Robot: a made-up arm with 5 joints. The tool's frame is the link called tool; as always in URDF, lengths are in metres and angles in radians. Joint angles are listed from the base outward. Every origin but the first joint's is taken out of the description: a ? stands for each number. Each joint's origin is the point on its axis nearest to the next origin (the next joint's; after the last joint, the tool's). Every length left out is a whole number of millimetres.
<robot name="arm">
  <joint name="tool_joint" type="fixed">
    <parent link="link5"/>
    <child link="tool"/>
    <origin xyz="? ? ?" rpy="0 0 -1.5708"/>
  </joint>
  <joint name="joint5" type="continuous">
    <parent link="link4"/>
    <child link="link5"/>
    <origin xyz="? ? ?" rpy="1.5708 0 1.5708"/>
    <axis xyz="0 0 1"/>
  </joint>
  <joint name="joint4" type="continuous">
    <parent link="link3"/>
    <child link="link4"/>
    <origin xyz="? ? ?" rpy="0.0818 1.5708 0"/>
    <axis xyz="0 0 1"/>
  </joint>
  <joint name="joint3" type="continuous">
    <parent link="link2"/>
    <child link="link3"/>
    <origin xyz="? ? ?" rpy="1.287 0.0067 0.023"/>
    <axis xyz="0 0 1"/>
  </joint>
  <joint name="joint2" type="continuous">
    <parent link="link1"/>
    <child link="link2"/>
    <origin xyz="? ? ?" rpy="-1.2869 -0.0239 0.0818"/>
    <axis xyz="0 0 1"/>
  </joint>
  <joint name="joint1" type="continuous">
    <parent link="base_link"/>
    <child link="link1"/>
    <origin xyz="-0.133 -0.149 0.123" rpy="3.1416 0 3.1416"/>
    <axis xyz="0 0 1"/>
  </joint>
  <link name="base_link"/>
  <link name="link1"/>
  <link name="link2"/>
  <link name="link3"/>
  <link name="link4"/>
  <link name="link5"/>
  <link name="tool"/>
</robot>
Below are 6 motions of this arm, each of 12 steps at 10 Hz.
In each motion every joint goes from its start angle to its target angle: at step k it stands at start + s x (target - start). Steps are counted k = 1, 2, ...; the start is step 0. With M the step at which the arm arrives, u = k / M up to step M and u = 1 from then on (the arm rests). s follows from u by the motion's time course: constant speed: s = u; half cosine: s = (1 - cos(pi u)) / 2; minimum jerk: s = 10 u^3 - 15 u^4 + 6 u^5.
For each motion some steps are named. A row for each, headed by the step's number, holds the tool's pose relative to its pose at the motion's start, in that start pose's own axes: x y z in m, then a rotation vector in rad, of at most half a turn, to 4 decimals.
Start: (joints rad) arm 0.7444 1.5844 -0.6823 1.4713 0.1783
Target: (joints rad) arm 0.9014 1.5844 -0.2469 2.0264 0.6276
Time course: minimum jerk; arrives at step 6
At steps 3, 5, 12:
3: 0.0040 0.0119 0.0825 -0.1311 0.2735 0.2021
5: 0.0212 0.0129 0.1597 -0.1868 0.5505 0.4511
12: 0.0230 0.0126 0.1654 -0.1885 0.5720 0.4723

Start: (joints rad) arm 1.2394 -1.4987 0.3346 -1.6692 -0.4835
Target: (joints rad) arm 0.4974 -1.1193 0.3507 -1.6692 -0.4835
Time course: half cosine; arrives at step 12
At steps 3, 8, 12:
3: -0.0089 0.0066 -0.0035 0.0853 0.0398 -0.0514
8: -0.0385 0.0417 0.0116 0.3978 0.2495 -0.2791
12: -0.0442 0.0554 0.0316 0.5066 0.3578 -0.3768

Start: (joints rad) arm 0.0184 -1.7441 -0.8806 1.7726 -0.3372
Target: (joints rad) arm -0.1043 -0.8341 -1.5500 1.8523 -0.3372
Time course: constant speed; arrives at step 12
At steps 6, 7, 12:
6: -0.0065 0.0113 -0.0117 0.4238 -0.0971 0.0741
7: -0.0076 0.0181 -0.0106 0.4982 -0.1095 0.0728
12: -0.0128 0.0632 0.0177 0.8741 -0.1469 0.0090

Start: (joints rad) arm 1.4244 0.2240 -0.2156 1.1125 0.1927
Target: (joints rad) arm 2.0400 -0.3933 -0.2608 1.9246 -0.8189
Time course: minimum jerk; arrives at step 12
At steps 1, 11, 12:
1: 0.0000 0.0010 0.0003 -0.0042 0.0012 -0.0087
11: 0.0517 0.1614 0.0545 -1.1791 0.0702 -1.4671
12: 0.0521 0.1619 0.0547 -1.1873 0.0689 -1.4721

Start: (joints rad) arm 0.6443 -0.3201 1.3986 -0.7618 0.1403
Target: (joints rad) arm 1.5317 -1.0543 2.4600 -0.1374 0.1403
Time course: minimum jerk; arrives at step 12
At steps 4, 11, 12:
4: 0.0364 0.0666 -0.0884 -0.0385 -0.2924 -0.2122
11: 0.3603 0.2711 -0.1212 0.1621 -1.0135 -1.1448
12: 0.3622 0.2721 -0.1198 0.1658 -1.0159 -1.1505

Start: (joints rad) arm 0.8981 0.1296 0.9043 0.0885 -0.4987
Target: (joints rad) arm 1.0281 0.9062 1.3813 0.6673 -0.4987
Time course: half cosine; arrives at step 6
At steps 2, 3, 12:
2: -0.0407 0.0125 0.0459 -0.3234 0.0024 -0.1828
3: -0.0733 0.0379 0.0883 -0.6622 0.0154 -0.3440
12: -0.1114 0.1155 0.1503 -1.3753 0.0784 -0.5984

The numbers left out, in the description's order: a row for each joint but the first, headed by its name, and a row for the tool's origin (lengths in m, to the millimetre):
tool: -0.04 0.017 0
joint5: -0.064 0.038 0
joint4: 0.3 -0.058 0
joint3: -0.011 -0.141 0
joint2: 0.064 -0.064 0

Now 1 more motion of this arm.
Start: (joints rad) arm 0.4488 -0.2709 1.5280 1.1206 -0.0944
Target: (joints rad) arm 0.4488 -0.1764 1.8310 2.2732 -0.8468
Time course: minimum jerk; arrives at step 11
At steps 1, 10, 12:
1: -0.0004 -0.0002 0.0006 -0.0083 0.0012 -0.0058
10: -0.0343 -0.0077 0.1112 -1.2720 -0.2481 -0.6016
12: -0.0343 -0.0076 0.1121 -1.2798 -0.2527 -0.6029

